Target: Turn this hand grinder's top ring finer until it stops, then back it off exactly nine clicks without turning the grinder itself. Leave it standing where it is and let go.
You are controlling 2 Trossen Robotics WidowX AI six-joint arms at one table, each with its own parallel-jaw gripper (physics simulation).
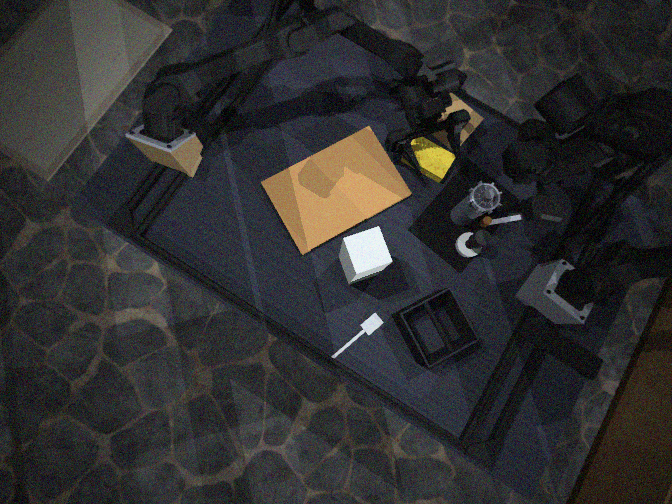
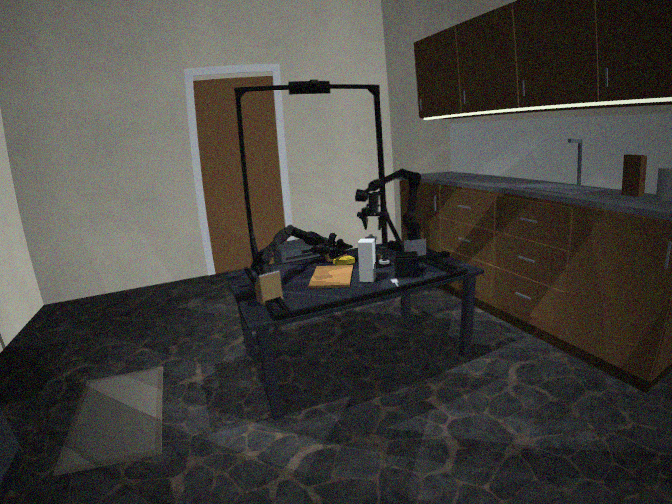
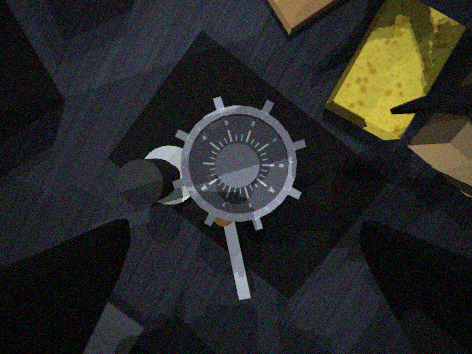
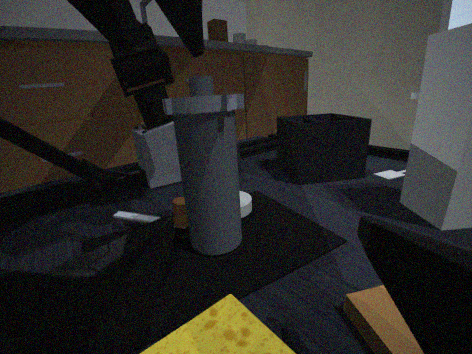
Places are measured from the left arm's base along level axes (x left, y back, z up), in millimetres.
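Pixels of known places: left gripper, between the fingertips: (image 1: 506,189) (image 2: 372,230) (image 3: 246,230) (image 4: 170,53); right gripper, between the fingertips: (image 1: 439,165) (image 2: 350,249) (image 3: 369,47) (image 4: 266,225); left arm's base, origin of its link: (image 1: 572,290) (image 2: 414,239) (image 4: 161,122); right arm's base, origin of its link: (image 1: 162,133) (image 2: 266,277).
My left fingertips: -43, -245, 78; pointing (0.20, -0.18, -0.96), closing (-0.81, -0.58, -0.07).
Observation:
For each thing: its middle in the pictures, then the offset to it from my left fingertips, as dx, dy, dz.
- grey hand grinder, middle of its body: (image 3: 241,161) (image 4: 209,169) (image 1: 473,206) +18, -17, -100
- black mat, middle of its body: (image 3: 246,169) (image 4: 207,243) (image 1: 464,214) (image 2: 372,261) +8, -11, -182
- brown knob, middle of its body: (image 3: 225,213) (image 4: 182,212) (image 1: 485,222) +0, +35, -162
- yellow sponge, middle of its body: (image 3: 390,69) (image 1: 428,158) (image 2: 343,260) -43, -166, -168
- white disc, middle of its body: (image 3: 159,177) (image 4: 228,177) (image 1: 474,241) (image 2: 383,255) +66, +38, -136
- orange board, middle of its body: (image 1: 336,188) (image 2: 332,275) +159, -288, -175
- white cube, middle of its body: (image 4: 466,130) (image 1: 362,258) (image 2: 367,260) +270, -133, -83
- black divided tray, middle of its body: (image 4: 317,145) (image 1: 432,326) (image 2: 406,264) +279, +76, -133
- white scraper, middle of its body: (image 4: 407,170) (image 1: 355,337) +401, -33, -182
The grey hand grinder (image 1: 473,204) (image 3: 236,165) (image 4: 211,182) stands upright on a black mat (image 1: 436,232) (image 3: 333,197) (image 4: 277,242). Its toothed top ring (image 1: 485,196) (image 3: 291,165) (image 4: 203,103) carries a numbered dial. Its crank handle (image 1: 506,219) (image 3: 237,260) lies flat beside its foot, next to a brown knob (image 4: 180,211). My left gripper (image 2: 365,216) (image 3: 246,230) is open and empty. It hangs straight above the grinder. My right gripper (image 1: 430,132) (image 4: 266,225) is open and empty. It sits low over the yellow sponge (image 1: 432,157) (image 4: 224,330) and faces the grinder's body.
A white disc (image 1: 465,245) (image 3: 164,156) lies by the grinder on the mat. An orange board (image 1: 334,187), a white cube (image 1: 365,252), a black divided tray (image 1: 436,327) and a white scraper (image 1: 359,335) are on the table. A wooden block (image 1: 468,117) lies behind the sponge.

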